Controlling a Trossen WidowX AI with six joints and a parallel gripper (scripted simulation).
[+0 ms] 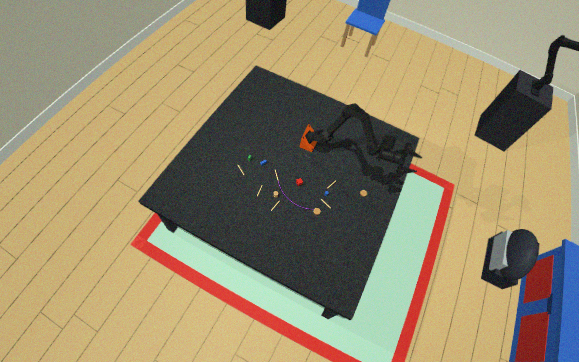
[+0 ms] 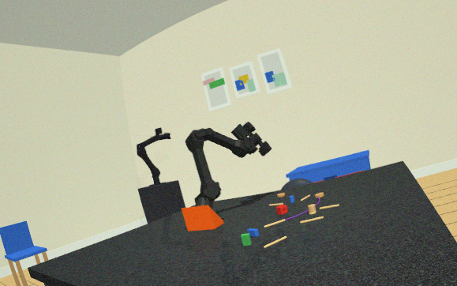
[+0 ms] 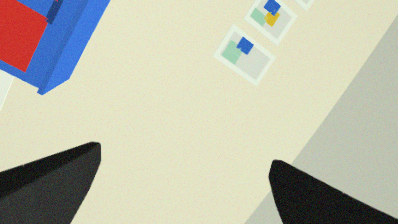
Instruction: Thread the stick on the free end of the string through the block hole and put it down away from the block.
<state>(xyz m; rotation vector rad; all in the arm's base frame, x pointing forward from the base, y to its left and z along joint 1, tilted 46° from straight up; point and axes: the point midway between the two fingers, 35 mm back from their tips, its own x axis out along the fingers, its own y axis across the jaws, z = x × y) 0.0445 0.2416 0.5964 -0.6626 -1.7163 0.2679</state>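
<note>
Now: gripper tip 530 mm to the left of the red block, 300 mm above it and 280 mm short of it. From my gripper tip the other things lie so: tan wooden block (600 mm to the right, 430 mm ahead, 300 mm below); then green cylinder (860 mm to the right, 310 mm ahead, 300 mm below).
</note>
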